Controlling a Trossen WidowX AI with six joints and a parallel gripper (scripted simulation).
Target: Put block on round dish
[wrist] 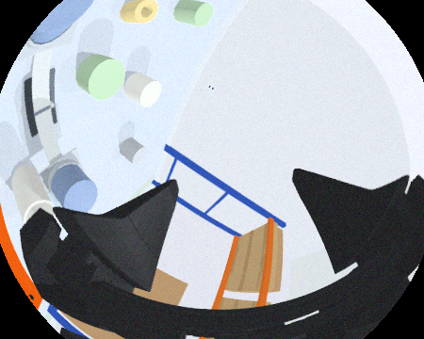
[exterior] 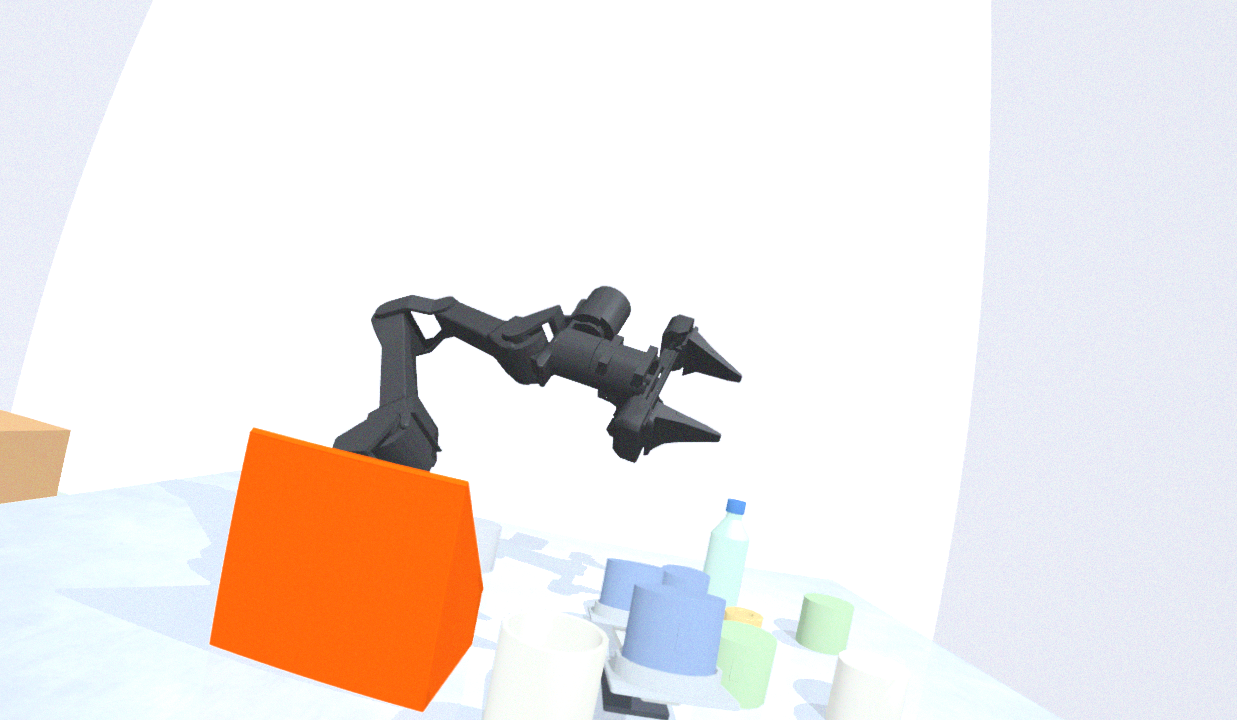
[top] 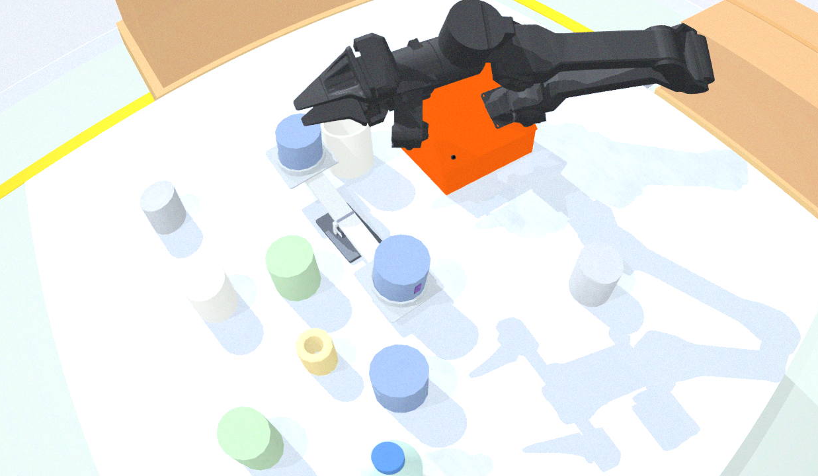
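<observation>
Right now my gripper tip is 250 mm above the pale teal block, 80 mm to the right of it and 60 mm past it. The rest, counted from my gripper tip: yellow ring 270 mm below, 120 mm to the left, 90 mm ahead; white round vessel 250 mm below, 180 mm to the right, 130 mm behind; balance 260 mm below, 50 mm to the right, 50 mm behind.
</observation>
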